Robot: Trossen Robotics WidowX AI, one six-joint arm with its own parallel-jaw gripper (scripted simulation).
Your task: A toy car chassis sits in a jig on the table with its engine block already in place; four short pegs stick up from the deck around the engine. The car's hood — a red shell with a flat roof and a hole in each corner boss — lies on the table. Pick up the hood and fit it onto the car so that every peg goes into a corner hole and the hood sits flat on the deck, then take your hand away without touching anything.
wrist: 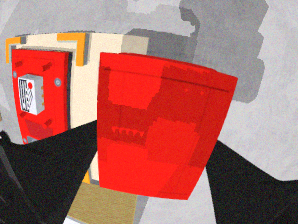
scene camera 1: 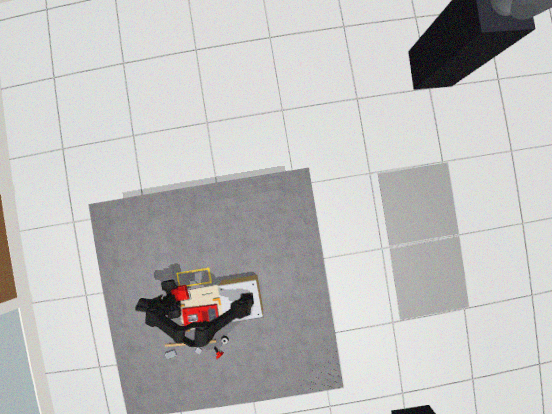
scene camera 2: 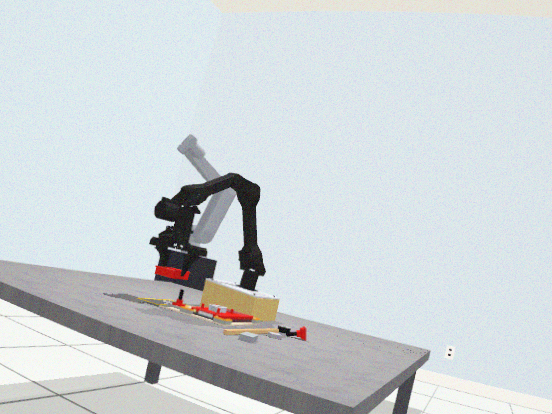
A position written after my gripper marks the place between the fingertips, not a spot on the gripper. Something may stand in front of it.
My gripper [scene camera 2: 172, 273] holds a red hood [wrist: 158, 119]. Further things: a cream jig [scene camera 1: 208, 295].
My gripper is seen too in the wrist view [wrist: 155, 134]. The cream jig is seen too in the wrist view [wrist: 86, 48].
